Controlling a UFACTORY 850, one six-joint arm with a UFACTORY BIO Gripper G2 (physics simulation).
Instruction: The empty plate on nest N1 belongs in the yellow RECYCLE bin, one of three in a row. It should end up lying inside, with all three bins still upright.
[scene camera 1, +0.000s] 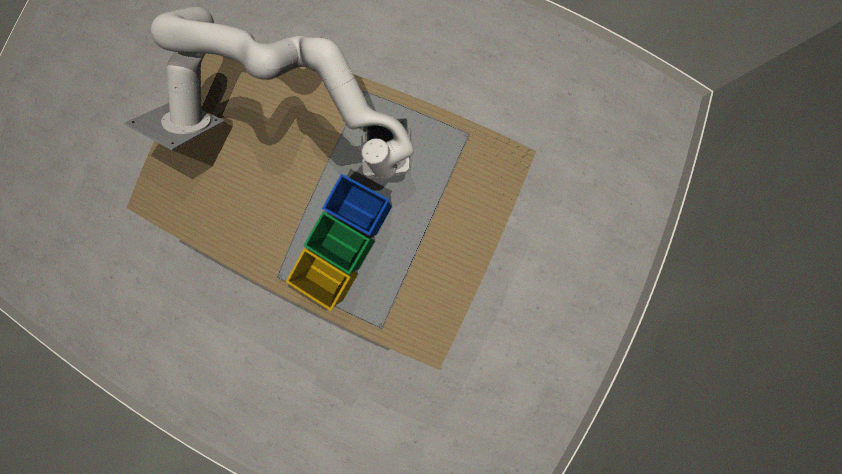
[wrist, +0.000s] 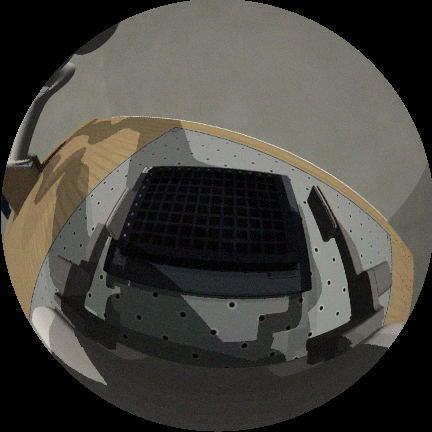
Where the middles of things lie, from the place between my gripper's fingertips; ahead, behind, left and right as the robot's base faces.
Right now my hand is 10 mm to the left of the black plate (wrist: 218, 218) and 10 mm above it. From my hand the other things lie so: blue bin (scene camera 1: 350, 201) 70 mm ahead, 300 mm to the right, 60 mm above; then dark grey nest (wrist: 219, 282) 10 mm to the right, 20 mm below; then green bin (scene camera 1: 335, 241) 80 mm ahead, 430 mm to the right, 60 mm above.
